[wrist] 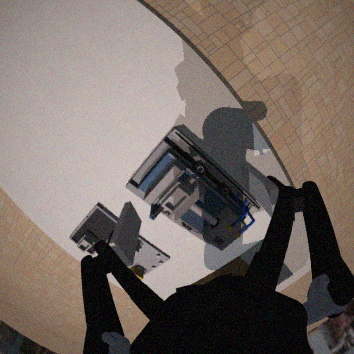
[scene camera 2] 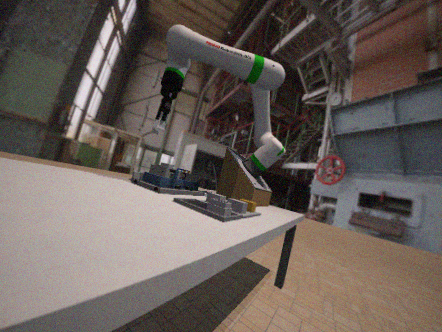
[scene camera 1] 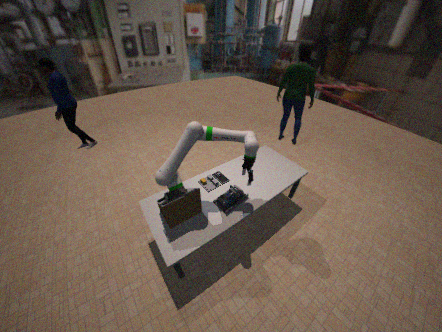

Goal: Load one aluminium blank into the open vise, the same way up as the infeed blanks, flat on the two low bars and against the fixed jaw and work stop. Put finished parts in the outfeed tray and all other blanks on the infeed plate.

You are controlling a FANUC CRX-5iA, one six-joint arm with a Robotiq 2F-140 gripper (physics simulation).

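Where they show: gripper, fingertip midpoint: (wrist: 187, 193) (scene camera 2: 157, 131) (scene camera 1: 246, 179); arm's base, link origin: (scene camera 2: 249, 169) (scene camera 1: 179, 194).
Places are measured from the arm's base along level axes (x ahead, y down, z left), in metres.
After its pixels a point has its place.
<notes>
The vise (scene camera 1: 230, 198) @(x 0.385, y 0.149, z -0.237 m) (scene camera 2: 165, 182) @(x 0.516, y 0.170, z -0.158 m) (wrist: 190, 200) @(x 0.448, y 0.113, z -0.226 m) has a blue and grey body and stands on a dark base on the table. Whether a blank lies between its jaws cannot be told. My gripper (scene camera 1: 248, 176) @(x 0.525, y -0.036, z -0.282 m) (scene camera 2: 159, 125) @(x 0.525, y -0.036, z -0.282 m) (wrist: 187, 193) @(x 0.525, y -0.036, z -0.282 m) is open and empty, high above the table on the vise's side away from the robot base. The infeed plate (scene camera 1: 209, 188) @(x 0.353, y 0.201, z 0.030 m) (scene camera 2: 252, 215) @(x 0.422, y 0.204, z 0.185 m) (wrist: 158, 257) @(x 0.343, y 0.201, z 0.025 m) carries grey blocks and a yellow block (scene camera 1: 202, 181) @(x 0.347, y 0.172, z 0.136 m) (scene camera 2: 248, 205) @(x 0.384, y 0.179, z 0.153 m) (wrist: 137, 271) @(x 0.365, y 0.180, z 0.110 m). The left finger hides part of it in the wrist view. The dark outfeed tray (scene camera 1: 220, 177) (scene camera 2: 192, 204) @(x 0.602, y 0.196, z 0.057 m) (wrist: 97, 220) @(x 0.567, y 0.203, z 0.029 m) adjoins it and holds a small grey part (wrist: 86, 243) @(x 0.555, y 0.183, z 0.122 m).
A brown, slope-topped box (scene camera 1: 182, 207) @(x -0.048, y 0.015, z -0.116 m) (scene camera 2: 240, 180) @(x 0.139, y 0.085, z 0.006 m) stands at the robot base end of the table (scene camera 1: 280, 165) @(x 1.269, y 0.210, z -0.271 m) (scene camera 2: 100, 225) @(x 0.855, y 0.209, z 0.099 m) (wrist: 90, 100) @(x 0.761, y 0.209, z -0.238 m). Two people, in blue (scene camera 1: 62, 97) and green (scene camera 1: 296, 85), are on the floor beyond the table.
</notes>
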